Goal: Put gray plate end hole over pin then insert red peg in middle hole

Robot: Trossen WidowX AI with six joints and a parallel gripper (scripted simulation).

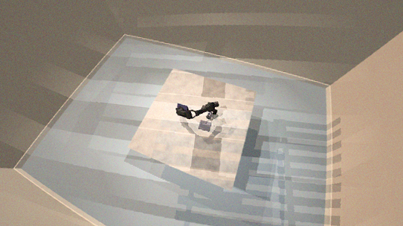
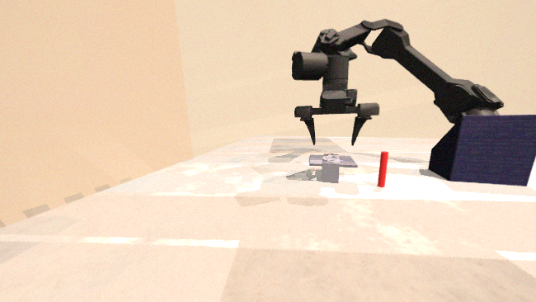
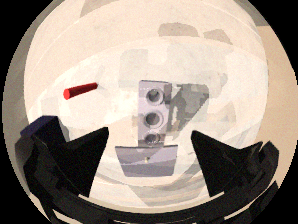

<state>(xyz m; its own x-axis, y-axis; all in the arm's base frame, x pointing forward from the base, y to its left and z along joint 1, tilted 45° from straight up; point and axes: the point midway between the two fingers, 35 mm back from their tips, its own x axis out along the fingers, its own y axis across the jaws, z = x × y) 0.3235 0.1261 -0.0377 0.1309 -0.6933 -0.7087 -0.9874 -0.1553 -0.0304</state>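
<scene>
Now: gripper tip 5 cm above the gray plate. Also, from my gripper tip: square base (1 cm ahead, 13 cm to the right, 8 cm below); then red peg (11 cm behind, 3 cm to the left, 4 cm below).
</scene>
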